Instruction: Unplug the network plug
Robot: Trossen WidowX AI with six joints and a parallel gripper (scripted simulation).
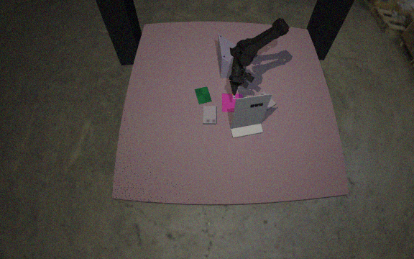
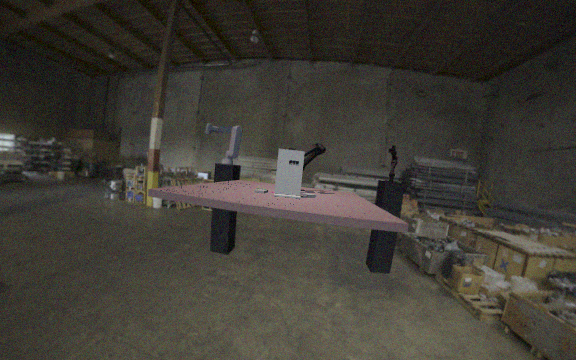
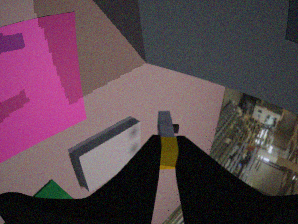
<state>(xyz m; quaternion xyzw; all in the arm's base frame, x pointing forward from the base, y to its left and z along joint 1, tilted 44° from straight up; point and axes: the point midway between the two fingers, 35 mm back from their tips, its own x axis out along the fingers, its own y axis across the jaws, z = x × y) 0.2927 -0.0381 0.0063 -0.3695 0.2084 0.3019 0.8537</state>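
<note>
My gripper tip is 30 mm past the magenta square, 10 mm to the right of it and 130 mm above it. From my gripper tip the other things lie so: grey panel 120 mm ahead, 80 mm to the left, 10 mm above; flat green patch 90 mm behind, 160 mm to the right, 130 mm below; network plug 10 mm ahead.
</note>
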